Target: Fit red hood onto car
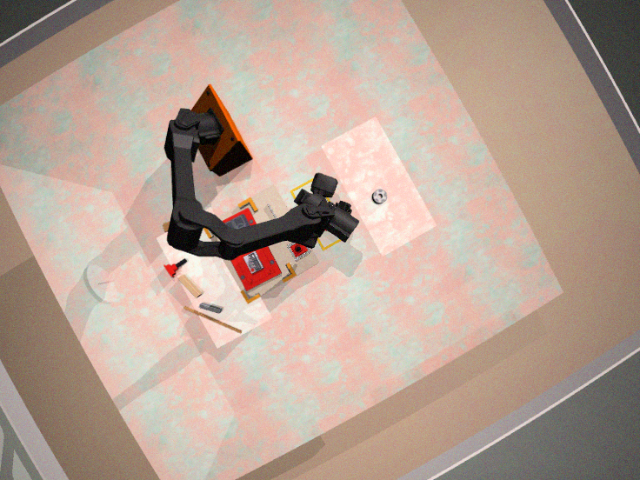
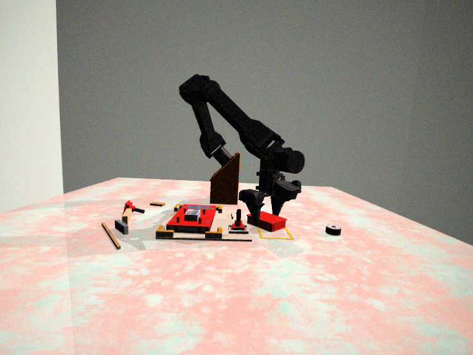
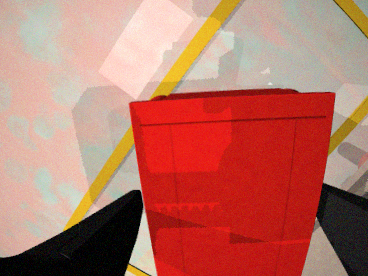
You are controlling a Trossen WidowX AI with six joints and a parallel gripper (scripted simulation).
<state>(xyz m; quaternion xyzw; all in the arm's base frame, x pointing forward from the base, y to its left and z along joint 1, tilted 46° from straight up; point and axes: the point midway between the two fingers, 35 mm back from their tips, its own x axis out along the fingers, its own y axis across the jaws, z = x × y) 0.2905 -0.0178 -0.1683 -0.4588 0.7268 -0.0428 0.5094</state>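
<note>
My gripper tip is now 3 cm short of the grey engine block, 21 cm to the left of it and 2 cm below it. Also, from my gripper tip: red hood 1 cm above; then black ring 5 cm ahead, 18 cm to the left; then wooden stick 10 cm ahead, 40 cm to the right.
</note>
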